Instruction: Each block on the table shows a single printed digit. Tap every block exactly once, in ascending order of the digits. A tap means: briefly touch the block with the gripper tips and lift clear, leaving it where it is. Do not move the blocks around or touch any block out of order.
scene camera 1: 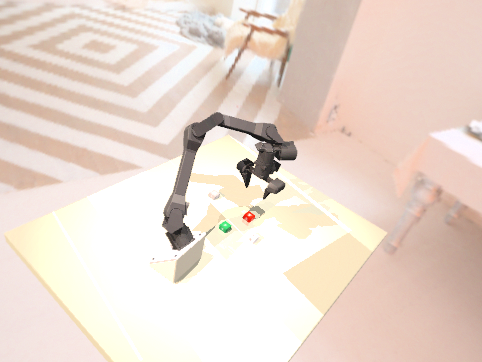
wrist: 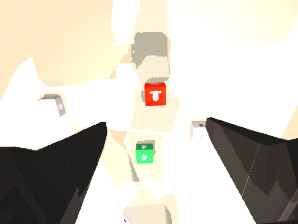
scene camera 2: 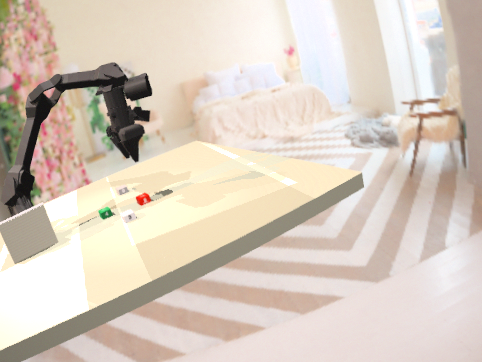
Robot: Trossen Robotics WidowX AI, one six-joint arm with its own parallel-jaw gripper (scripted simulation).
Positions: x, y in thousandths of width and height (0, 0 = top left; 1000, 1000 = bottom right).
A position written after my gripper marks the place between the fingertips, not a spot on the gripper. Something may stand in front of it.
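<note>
In scene camera 2 I see my gripper (scene camera 2: 275, 441), open, with nothing held in it. Scene camera 1 gives me the gripper (scene camera 1: 530, 535) as well. And in the wrist view there is my own gripper (wrist: 525, 556) again.
</note>
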